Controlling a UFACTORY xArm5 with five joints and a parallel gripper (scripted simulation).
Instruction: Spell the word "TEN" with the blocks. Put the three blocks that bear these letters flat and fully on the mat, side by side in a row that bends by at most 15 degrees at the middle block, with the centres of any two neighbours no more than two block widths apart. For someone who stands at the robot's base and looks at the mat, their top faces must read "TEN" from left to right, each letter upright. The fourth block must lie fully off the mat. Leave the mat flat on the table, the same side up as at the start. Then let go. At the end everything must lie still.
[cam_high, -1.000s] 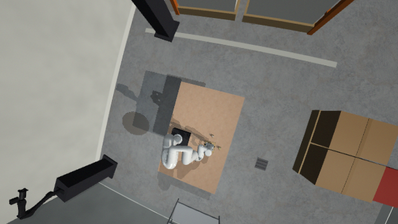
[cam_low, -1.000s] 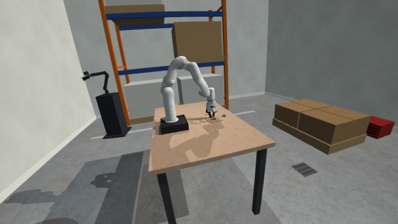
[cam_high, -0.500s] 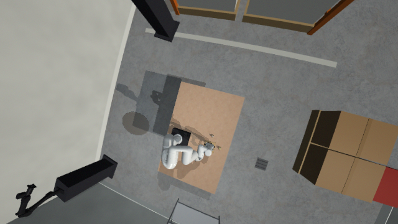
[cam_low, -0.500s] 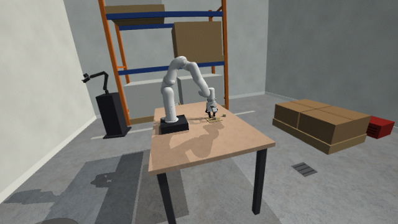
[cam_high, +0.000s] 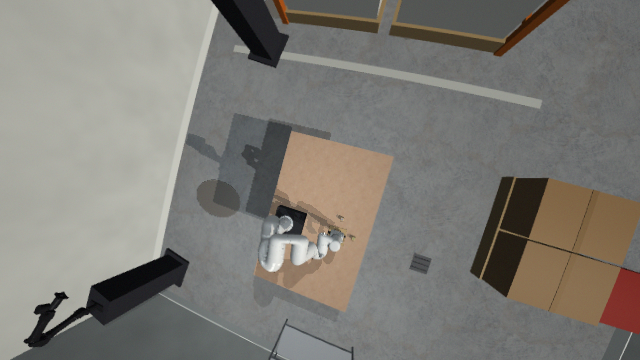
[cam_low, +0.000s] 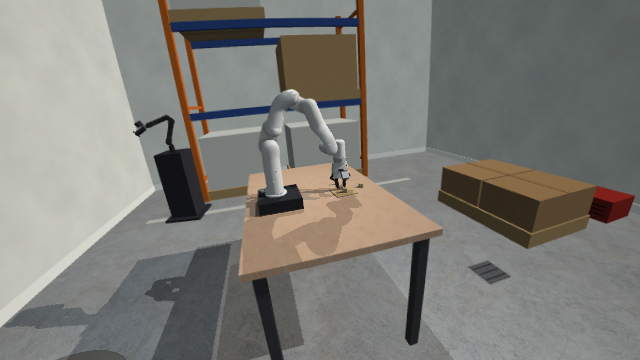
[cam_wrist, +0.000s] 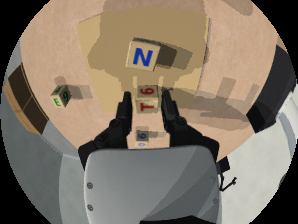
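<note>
My hand is 10 mm short of the tan mat, 40 mm to the left of it and 30 mm above it.
</note>
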